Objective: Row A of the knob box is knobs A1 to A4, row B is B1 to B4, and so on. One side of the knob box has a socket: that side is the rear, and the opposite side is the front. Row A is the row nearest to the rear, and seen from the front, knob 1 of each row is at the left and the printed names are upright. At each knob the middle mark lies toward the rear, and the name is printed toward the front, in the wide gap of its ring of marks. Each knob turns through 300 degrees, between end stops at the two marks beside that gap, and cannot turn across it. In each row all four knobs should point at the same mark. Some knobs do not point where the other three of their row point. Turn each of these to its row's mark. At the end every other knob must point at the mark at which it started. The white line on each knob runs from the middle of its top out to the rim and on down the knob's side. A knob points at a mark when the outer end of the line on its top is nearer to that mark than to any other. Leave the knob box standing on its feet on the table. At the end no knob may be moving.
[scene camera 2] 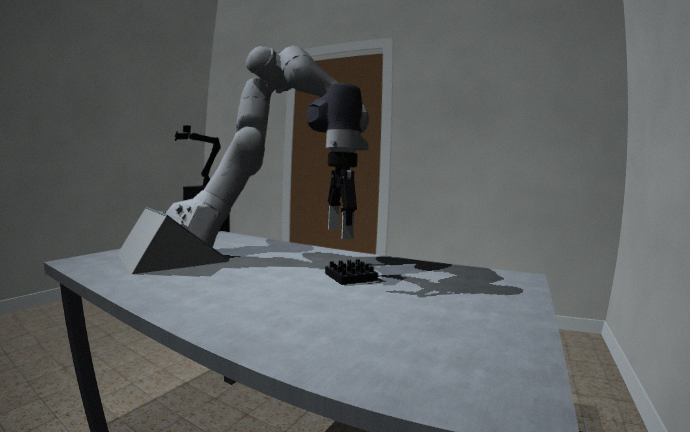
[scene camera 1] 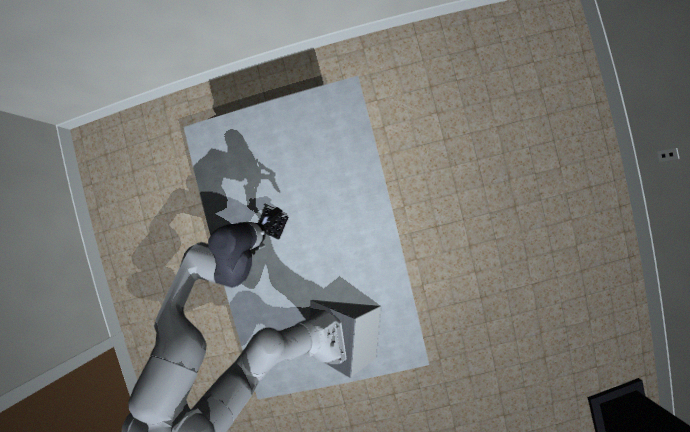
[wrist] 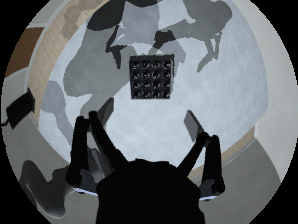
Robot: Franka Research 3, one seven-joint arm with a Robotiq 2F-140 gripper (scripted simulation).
Labels:
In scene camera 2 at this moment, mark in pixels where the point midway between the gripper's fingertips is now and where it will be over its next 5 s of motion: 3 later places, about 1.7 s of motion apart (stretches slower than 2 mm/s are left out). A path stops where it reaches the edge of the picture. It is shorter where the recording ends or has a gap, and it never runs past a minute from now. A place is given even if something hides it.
My gripper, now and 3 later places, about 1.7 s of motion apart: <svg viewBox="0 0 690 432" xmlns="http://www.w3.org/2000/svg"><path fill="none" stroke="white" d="M339 233L321 234L329 234L332 245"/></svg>

